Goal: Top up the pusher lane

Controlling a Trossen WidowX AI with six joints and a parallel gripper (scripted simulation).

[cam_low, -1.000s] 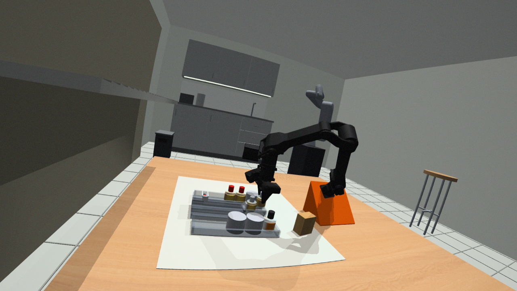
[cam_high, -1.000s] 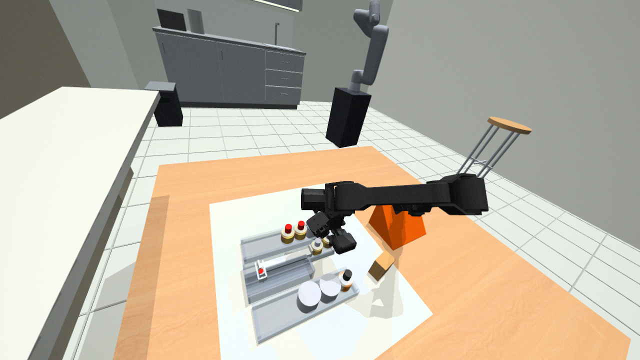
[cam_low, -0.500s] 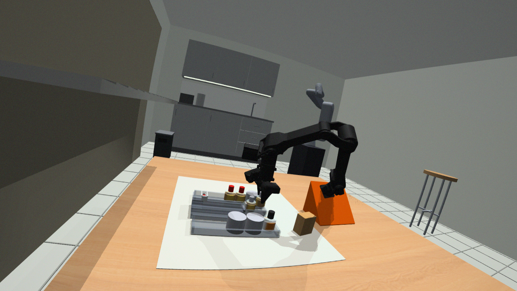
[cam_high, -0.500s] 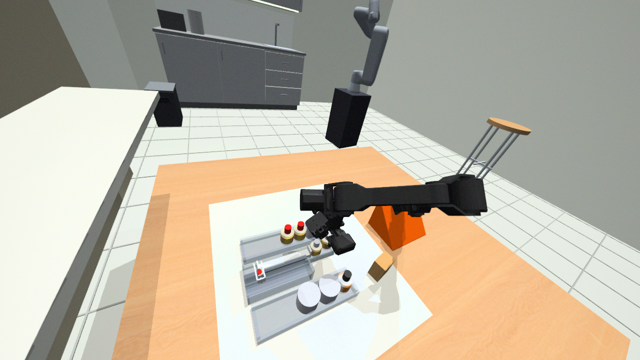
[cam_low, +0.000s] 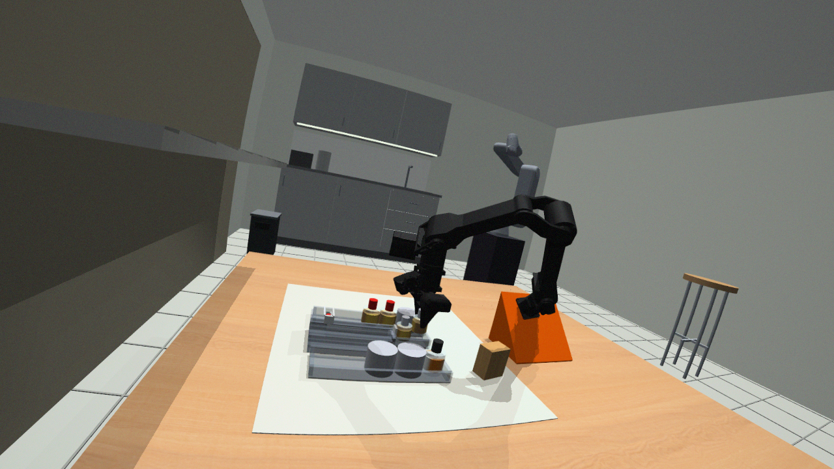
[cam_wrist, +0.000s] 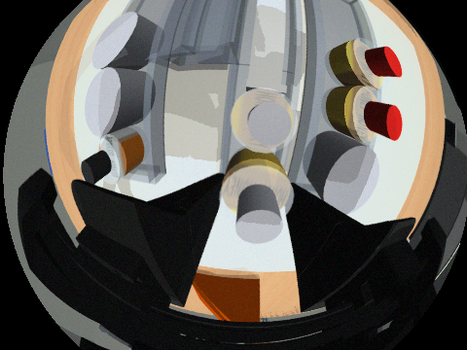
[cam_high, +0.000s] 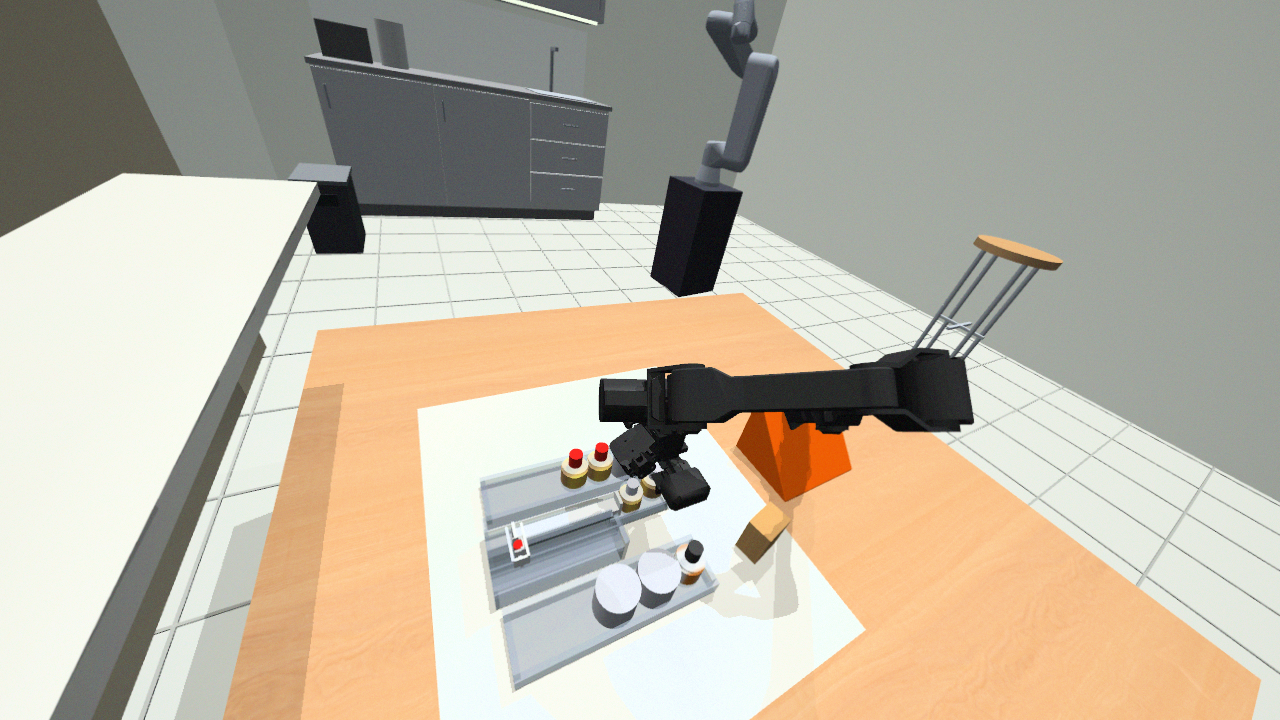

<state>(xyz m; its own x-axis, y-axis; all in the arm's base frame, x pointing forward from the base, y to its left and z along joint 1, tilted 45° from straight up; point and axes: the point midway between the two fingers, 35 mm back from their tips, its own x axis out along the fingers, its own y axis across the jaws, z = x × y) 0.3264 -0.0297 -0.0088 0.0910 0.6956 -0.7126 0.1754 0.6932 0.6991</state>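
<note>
Right now the sprung lane is 150 mm ahead of my gripper tip and 40 mm below it. Round my gripper tip: brown box: 150 mm to the left, 110 mm behind, 20 mm below; then red mark: 230 mm ahead, 20 mm above.
</note>
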